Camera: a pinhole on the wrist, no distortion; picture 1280 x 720 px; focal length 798.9 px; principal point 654.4 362.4 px. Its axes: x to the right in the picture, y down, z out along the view. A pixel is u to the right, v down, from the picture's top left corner.
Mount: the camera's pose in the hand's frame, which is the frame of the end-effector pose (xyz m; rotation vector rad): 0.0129 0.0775 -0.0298 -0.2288 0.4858 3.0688
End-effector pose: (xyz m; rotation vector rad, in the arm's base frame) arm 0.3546 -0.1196 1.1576 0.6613 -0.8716 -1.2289
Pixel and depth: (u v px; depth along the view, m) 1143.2 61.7 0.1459
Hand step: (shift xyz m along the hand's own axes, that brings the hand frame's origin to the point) -0.0932 0.1751 0.0774
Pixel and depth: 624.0 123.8 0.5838
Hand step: -0.0387 0.4237 0.4694
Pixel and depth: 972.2 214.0 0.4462
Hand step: -0.2213 0.2947 0.3382
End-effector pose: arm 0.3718 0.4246 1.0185 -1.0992 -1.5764 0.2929
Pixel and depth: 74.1 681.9 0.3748
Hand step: 0.2221 0.0500 0.4090
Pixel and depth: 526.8 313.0 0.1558
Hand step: 0.0161 0.1347 0.1175
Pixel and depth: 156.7 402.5 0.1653
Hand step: 0.0911 0.1204 0.1435
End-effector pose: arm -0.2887 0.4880 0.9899 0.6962 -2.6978 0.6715
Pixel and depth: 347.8 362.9 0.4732
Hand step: 0.1259 0.2229 0.4424
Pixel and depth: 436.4 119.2 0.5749
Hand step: 0.0957 0.4212 0.4809
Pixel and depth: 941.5 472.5 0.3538
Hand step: -0.1649 0.1408 0.2990
